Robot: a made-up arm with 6 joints.
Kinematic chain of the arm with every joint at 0, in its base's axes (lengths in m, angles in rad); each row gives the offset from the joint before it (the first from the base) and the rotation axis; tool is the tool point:
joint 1: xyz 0 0 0.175 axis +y
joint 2: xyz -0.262 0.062 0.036 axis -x
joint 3: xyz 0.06 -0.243 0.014 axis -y
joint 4: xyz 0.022 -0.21 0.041 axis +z
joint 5: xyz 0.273 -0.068 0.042 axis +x
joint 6: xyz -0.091 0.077 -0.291 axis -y
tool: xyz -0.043 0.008 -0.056
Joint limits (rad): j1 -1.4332..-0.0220 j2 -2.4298..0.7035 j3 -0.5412..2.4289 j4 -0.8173..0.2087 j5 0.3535..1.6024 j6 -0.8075..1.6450
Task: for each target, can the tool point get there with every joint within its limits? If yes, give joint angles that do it. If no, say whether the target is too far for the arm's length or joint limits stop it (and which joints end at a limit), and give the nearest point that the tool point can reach.
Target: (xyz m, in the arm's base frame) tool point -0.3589 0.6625 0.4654
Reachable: no: joint limits stop it (at a limit: joint 1, joint 2, joint 3, joint 5) | nearest point -0.1665 0.4575 0.2262 | short by 0.369 m
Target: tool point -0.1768 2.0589 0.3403
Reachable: no: too far | nearest point -0.0680 0.6666 0.0886 | short by 1.419 m
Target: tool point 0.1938 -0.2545 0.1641
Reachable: yes | joints -1.1863 -0.9956 1.0121 -0.5581 0.6151 0.0906
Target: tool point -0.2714 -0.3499 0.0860
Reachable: yes | joints -0.2217 -1.0740 1.5946 -0.4052 1.3170 0.8318
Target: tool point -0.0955 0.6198 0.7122
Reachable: no: joint limits stop it (at a limit: joint 1, joint 2, joint 3) | nearest point 0.1230 0.4726 0.2967 | short by 0.492 m
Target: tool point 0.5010 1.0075 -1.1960
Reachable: no: too far | nearest point 0.2399 0.3225 -0.4814 | short by 1.024 m
